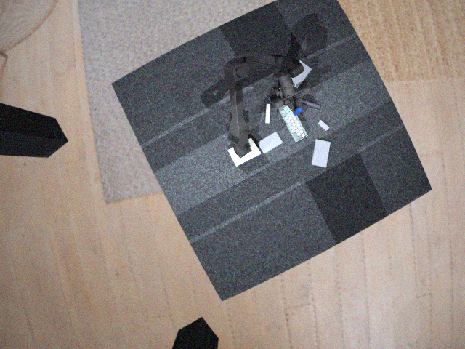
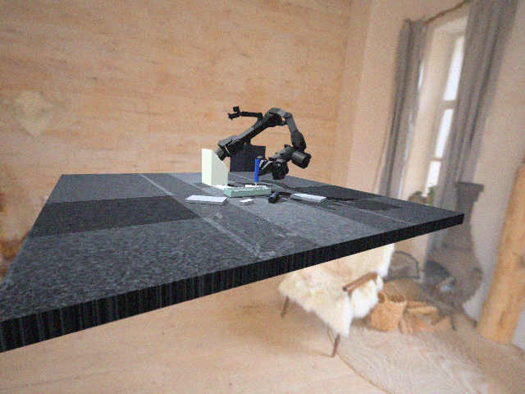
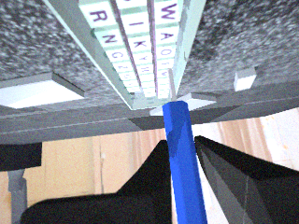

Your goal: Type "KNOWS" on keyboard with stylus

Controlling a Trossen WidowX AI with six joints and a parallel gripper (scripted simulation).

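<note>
Right now my gripper tip is 10 cm short of the dark cylinder, 1 cm to the right of it and 7 cm above it. From my gripper tip the other things lie so: thin white tip 5 cm below; white stick 10 cm behind, 8 cm to the left, 8 cm below; blue stylus 1 cm below.
</note>
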